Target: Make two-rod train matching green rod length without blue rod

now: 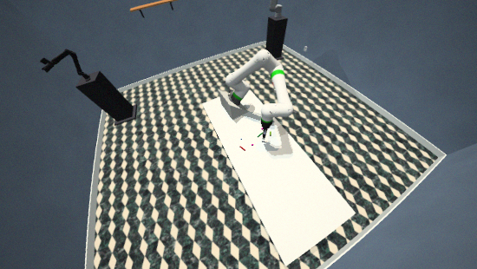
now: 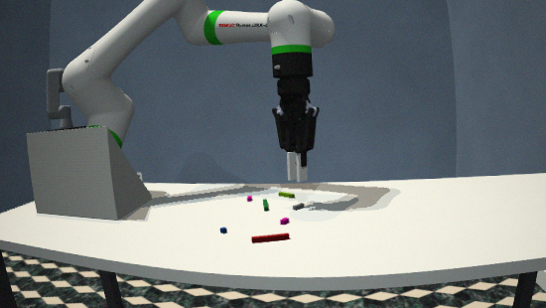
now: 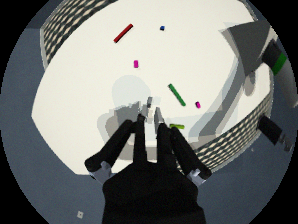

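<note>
The grey rod lies 10 cm below my hand. Also, from my hand: red rod (22 cm to the right, 10 cm below, 1 cm behind); then green rod (10 cm below, 8 cm behind, 1 cm to the left); then lime rod (11 cm to the left, 10 cm below, 6 cm behind).
</note>
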